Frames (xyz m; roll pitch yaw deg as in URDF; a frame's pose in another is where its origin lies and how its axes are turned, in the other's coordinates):
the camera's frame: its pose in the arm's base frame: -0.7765 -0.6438 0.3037 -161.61 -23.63 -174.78
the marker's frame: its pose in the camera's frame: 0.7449 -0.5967 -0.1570 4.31 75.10 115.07
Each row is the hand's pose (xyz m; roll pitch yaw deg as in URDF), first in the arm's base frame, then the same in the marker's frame.
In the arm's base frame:
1: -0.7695 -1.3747 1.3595 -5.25 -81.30 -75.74
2: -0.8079 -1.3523 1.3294 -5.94 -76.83 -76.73
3: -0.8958 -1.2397 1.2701 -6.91 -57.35 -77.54
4: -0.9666 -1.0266 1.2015 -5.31 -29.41 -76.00
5: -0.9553 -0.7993 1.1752 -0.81 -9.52 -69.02
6: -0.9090 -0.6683 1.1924 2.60 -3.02 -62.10
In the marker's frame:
1: 0.4291 0.3796 -0.3943 13.51 46.67 -18.00
2: 0.4048 0.3471 -0.3592 13.31 50.96 -16.06
3: 0.3909 0.2537 -0.2367 26.03 68.76 0.42
4: 0.4335 0.1524 -0.0291 122.87 73.95 97.58
5: 0.5468 0.1109 0.1656 147.26 54.49 116.73
6: 0.6512 0.1143 0.2589 148.74 45.30 113.24

